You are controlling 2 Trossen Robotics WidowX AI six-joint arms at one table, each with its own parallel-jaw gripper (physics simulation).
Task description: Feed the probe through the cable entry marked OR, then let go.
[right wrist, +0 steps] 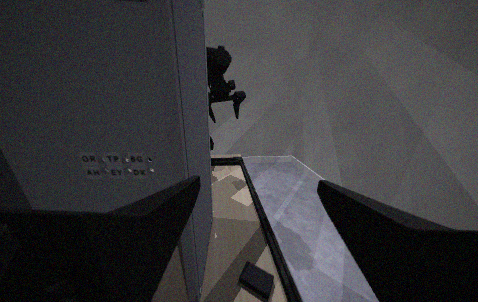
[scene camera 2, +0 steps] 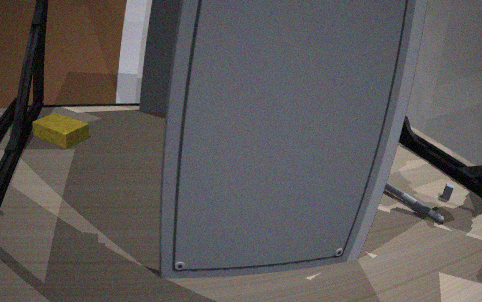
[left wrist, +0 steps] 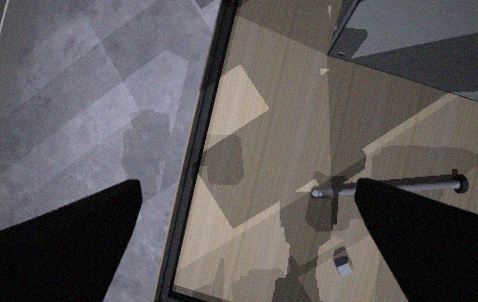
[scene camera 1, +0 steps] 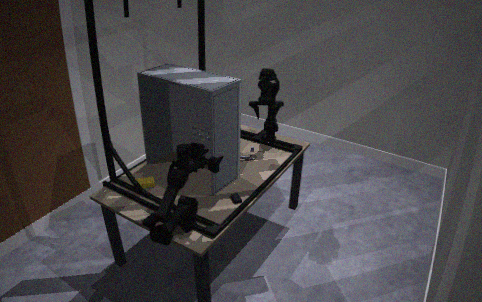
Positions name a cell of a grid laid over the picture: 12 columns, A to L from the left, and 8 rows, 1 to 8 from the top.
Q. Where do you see a black block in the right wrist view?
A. G8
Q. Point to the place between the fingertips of my right gripper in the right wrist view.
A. G5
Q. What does my left gripper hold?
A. Nothing.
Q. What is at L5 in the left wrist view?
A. A probe.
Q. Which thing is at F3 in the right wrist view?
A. My left gripper.
